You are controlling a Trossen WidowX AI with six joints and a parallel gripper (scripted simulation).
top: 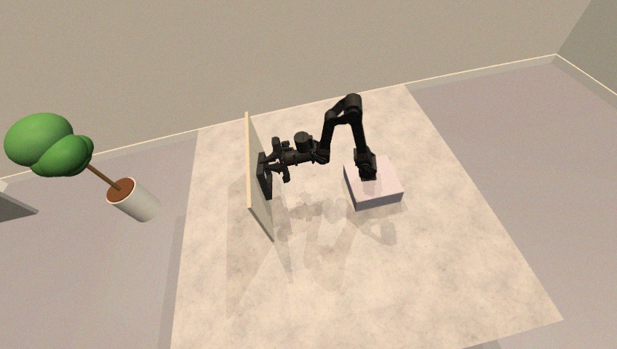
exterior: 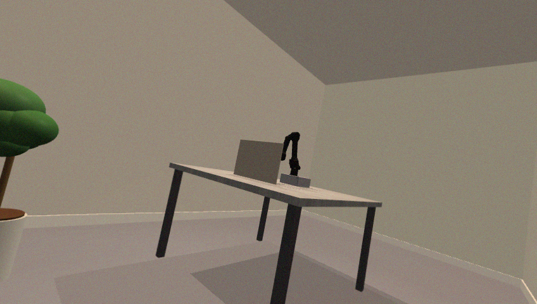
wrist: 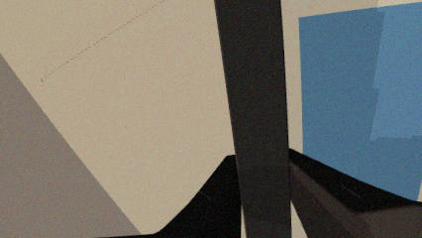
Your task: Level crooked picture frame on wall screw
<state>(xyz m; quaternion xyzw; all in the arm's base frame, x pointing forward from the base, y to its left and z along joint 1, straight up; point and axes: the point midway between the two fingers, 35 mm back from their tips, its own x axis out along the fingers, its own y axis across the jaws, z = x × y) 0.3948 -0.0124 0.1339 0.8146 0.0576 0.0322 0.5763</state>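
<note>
The picture frame is 10 mm to the left of my gripper tip and 50 mm below it. From my gripper tip the other things lie so: wall panel: 20 mm ahead, 60 mm below.
</note>
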